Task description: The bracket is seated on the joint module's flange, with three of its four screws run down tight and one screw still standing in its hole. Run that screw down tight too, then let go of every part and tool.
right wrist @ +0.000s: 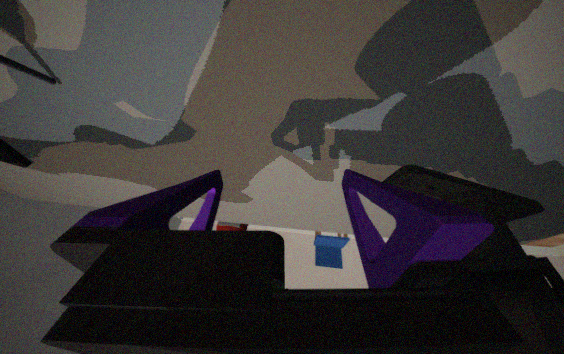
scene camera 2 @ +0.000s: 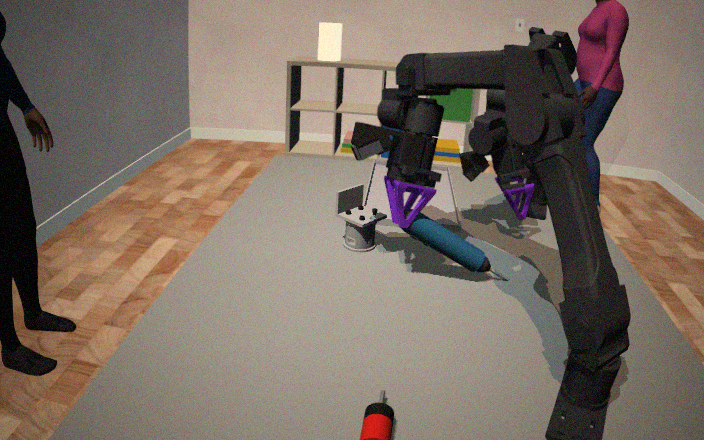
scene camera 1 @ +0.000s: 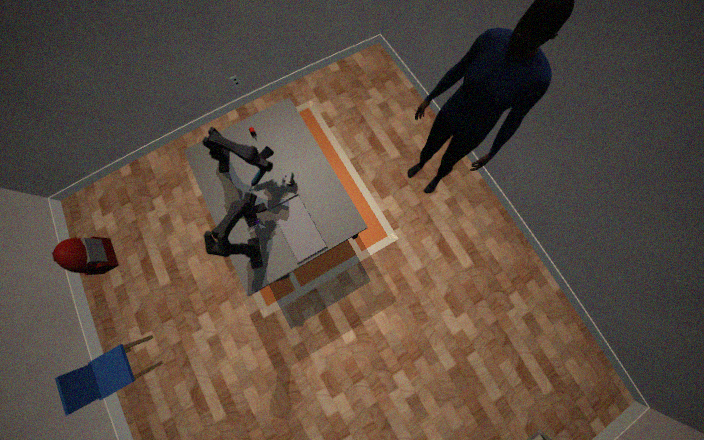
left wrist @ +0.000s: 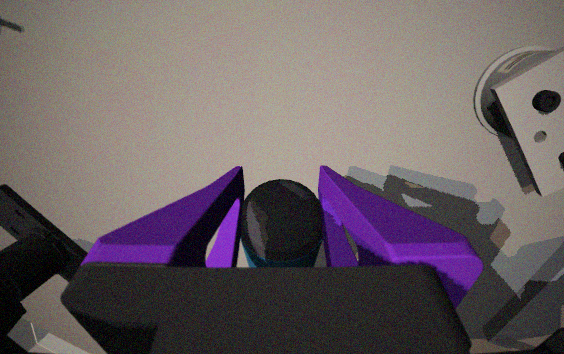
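Where they show: left gripper, fingertip midpoint: (scene camera 2: 399,225) (left wrist: 281,177); right gripper, fingertip midpoint: (right wrist: 282,176) (scene camera 2: 518,213); left arm's base at its link origin: (scene camera 2: 582,398) (scene camera 1: 224,159) (left wrist: 55,245); right arm's base at its link origin: (right wrist: 450,198) (scene camera 2: 533,204) (scene camera 1: 255,252).
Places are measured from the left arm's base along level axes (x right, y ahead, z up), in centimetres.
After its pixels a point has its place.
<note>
The bracket (scene camera 2: 355,201) {z 7.9, x 25.6, y 50.6 cm} (left wrist: 525,125) {z 6.6, x 22.0, y 45.5 cm} sits on the upright joint module (scene camera 2: 359,237) {z 3.0, x 21.0, y 46.8 cm} (left wrist: 506,70) {z 2.2, x 20.8, y 47.7 cm}. Several dark screw heads show on its plate; one screw (scene camera 2: 374,211) {z 7.4, x 24.5, y 45.8 cm}, at the plate's right in scene camera 2, appears to stand higher. My left gripper (scene camera 2: 405,222) {z 10.9, x 14.3, y 36.0 cm} (left wrist: 281,177) {z 10.9, x 14.3, y 36.0 cm} is just right of the bracket there, shut on the butt end of a blue screwdriver (scene camera 2: 446,243) {z 8.5, x 17.3, y 28.5 cm} (left wrist: 281,220) {z 12.9, x 15.3, y 35.5 cm} (scene camera 1: 258,175) {z 9.5, x 20.2, y 29.3 cm}. The screwdriver slants down to the right, its blade pointing away from the module; whether its tip touches the table is unclear. My right gripper (scene camera 2: 521,215) {z 5.2, x 47.5, y 22.1 cm} (right wrist: 282,176) {z 5.2, x 47.5, y 22.1 cm} is open and empty.
A red screwdriver (scene camera 2: 377,421) {z 3.4, x -19.7, y 21.7 cm} (scene camera 1: 252,130) {z 3.1, x -19.5, y 22.4 cm} lies near the table edge closest to scene camera 2. A pale tray (scene camera 1: 303,233) {z 0.4, x 61.0, y 54.9 cm} (scene camera 2: 442,202) {z 0.4, x 54.7, y 42.3 cm} lies on the table beyond the module in that view. Two people (scene camera 1: 467,98) (scene camera 2: 603,51) stand off the table. A shelf unit (scene camera 2: 289,108) stands behind.
</note>
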